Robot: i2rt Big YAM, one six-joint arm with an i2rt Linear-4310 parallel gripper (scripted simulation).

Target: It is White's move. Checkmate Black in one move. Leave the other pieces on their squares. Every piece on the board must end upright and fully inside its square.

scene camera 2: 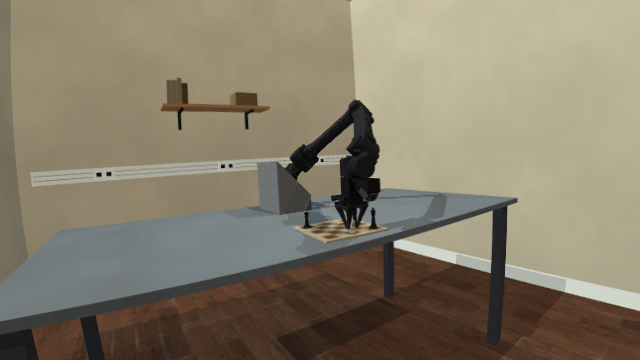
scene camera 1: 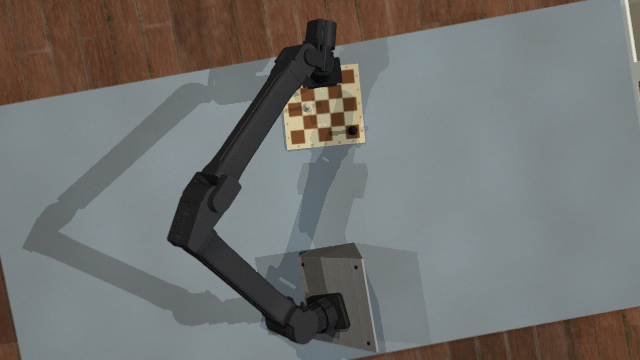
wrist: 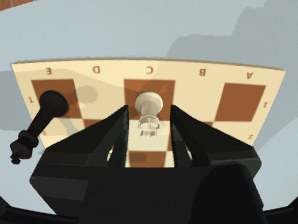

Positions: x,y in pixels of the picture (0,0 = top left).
Labels:
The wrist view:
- gripper: 149,112
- short white piece: 148,103
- black piece: 53,104
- small chessboard: 235,98

